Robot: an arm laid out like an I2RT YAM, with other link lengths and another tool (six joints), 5 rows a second.
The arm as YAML. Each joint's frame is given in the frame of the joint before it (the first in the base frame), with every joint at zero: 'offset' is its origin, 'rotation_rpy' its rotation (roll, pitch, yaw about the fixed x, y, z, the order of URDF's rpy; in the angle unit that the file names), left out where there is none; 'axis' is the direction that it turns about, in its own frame. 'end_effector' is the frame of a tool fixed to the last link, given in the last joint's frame.
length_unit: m
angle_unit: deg
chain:
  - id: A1
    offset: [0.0, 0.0, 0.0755]
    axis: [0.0, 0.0, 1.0]
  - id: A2
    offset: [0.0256, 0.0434, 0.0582]
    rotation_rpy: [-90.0, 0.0, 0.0]
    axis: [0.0, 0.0, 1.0]
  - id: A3
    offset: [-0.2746, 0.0, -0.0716]
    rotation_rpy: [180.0, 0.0, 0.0]
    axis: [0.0, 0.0, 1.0]
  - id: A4
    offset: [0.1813, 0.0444, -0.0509]
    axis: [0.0, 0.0, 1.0]
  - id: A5
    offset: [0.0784, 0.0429, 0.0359]
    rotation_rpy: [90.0, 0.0, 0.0]
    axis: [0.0, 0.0, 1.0]
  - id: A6
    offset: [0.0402, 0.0, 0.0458]
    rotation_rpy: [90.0, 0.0, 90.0]
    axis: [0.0, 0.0, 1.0]
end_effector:
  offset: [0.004, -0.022, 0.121]
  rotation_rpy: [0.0, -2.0, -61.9]
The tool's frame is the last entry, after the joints.
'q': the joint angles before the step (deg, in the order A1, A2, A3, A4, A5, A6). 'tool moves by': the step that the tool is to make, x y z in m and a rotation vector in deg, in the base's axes. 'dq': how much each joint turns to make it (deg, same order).
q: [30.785 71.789 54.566 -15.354 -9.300 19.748]
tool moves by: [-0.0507 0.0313 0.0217 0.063 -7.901 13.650]
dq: [7.805 -7.242 -3.207 1.210 -2.862 -6.884]
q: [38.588 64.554 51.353 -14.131 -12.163 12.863]
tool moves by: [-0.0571 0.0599 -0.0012 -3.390 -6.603 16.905]
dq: [15.494 1.168 -0.986 2.875 1.942 -7.105]
